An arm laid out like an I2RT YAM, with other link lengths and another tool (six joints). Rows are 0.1 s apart.
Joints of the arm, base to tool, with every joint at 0 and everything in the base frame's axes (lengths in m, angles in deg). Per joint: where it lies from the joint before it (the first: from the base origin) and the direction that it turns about. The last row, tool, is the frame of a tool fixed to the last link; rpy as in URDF.
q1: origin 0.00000 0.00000 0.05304 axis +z
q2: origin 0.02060 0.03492 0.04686 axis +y
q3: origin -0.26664 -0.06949 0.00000 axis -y
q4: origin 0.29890 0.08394 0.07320 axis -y
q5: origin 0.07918 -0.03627 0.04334 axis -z
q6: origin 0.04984 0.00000 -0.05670 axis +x
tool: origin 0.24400 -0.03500 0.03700 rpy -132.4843 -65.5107 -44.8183
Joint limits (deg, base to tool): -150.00..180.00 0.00..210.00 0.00..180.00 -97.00..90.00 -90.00..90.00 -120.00..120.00
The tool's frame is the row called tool.
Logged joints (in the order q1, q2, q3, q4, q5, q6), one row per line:
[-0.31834, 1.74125, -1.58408, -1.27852, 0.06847, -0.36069]
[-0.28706, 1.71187, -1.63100, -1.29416, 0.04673, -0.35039]
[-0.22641, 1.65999, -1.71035, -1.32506, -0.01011, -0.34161]
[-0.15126, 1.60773, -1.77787, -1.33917, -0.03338, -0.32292]
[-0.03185, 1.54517, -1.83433, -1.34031, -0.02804, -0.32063]
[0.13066, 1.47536, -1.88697, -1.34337, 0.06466, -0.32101]
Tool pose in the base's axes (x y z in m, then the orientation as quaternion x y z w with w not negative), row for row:
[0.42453, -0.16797, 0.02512, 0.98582, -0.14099, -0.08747, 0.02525]
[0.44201, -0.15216, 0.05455, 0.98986, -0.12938, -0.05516, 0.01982]
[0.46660, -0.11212, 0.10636, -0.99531, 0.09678, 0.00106, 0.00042]
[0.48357, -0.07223, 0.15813, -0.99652, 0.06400, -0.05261, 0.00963]
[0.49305, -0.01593, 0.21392, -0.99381, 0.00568, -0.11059, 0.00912]
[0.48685, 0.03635, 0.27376, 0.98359, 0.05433, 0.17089, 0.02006]
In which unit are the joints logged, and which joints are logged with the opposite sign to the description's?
The joints are logged in radians. Opposite sign: q3.
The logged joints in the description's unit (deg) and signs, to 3 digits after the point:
[-18.240, 99.766, 90.761, -73.254, 3.923, -20.666]
[-16.447, 98.083, 93.449, -74.150, 2.677, -20.076]
[-12.972, 95.110, 97.996, -75.920, -0.579, -19.573]
[-8.667, 92.116, 101.864, -76.729, -1.913, -18.502]
[-1.825, 88.532, 105.099, -76.794, -1.607, -18.371]
[7.486, 84.532, 108.115, -76.969, 3.705, -18.393]

